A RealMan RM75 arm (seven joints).
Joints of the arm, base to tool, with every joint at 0 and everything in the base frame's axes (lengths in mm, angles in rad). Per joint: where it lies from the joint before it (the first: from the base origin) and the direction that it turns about. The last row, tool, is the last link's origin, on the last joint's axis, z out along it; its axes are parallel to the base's.
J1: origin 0 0 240.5 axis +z
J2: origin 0 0 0 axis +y
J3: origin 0 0 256 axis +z
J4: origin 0 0 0 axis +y
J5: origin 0 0 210 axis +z
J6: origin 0 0 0 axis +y
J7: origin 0 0 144 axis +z
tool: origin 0 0 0
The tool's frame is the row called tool.
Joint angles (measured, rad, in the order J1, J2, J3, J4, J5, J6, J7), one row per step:
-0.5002 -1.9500 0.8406 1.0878 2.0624 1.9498 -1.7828
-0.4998 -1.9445 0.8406 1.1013 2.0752 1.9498 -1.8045
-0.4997 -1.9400 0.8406 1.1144 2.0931 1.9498 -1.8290
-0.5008 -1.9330 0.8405 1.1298 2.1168 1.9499 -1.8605
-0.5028 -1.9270 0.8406 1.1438 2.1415 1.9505 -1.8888
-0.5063 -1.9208 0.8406 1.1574 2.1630 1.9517 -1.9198
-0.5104 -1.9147 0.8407 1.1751 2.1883 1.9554 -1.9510
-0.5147 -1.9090 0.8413 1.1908 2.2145 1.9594 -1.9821
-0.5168 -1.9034 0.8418 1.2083 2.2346 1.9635 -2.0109
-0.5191 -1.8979 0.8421 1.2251 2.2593 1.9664 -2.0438
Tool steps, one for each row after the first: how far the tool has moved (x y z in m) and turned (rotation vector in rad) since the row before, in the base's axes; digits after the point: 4 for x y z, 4 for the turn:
-0.0011 0.0007 0.0032 0.0027 0.0210 0.0172
-0.0015 0.0005 0.0027 0.0009 0.0242 0.0221
-0.0020 0.0010 0.0039 0.0020 0.0319 0.0289
-0.0018 0.0009 0.0034 0.0016 0.0313 0.0265
-0.0009 0.0013 0.0036 0.0027 0.0279 0.0269
-0.0006 0.0012 0.0041 0.0030 0.0325 0.0255
-0.0008 0.0010 0.0037 0.0025 0.0320 0.0273
-0.0004 0.0007 0.0040 0.0056 0.0274 0.0235
-0.0010 0.0007 0.0041 0.0075 0.0304 0.0304

